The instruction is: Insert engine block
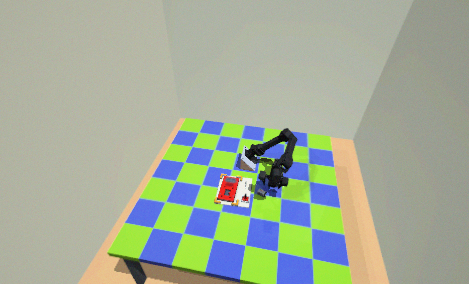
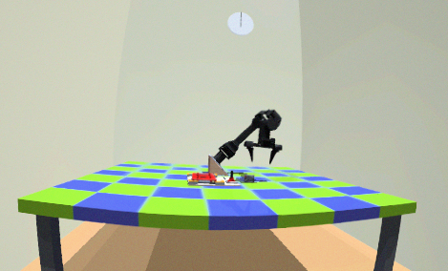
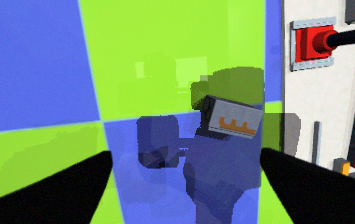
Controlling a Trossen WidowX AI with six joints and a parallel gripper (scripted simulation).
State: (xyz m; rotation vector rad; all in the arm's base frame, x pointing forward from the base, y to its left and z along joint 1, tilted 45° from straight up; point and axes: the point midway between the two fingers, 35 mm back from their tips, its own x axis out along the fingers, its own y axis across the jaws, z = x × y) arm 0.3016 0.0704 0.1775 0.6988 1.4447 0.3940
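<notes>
Now: gripper tip 80 mm above the grey engine block, 50 mm to the left of it and 10 mm past it. Round my gripper tip: grey holder (160 mm to the right, 60 mm below, 50 mm ahead); then white-and-grey base plate (260 mm to the right, 80 mm below, 10 mm behind).
</notes>
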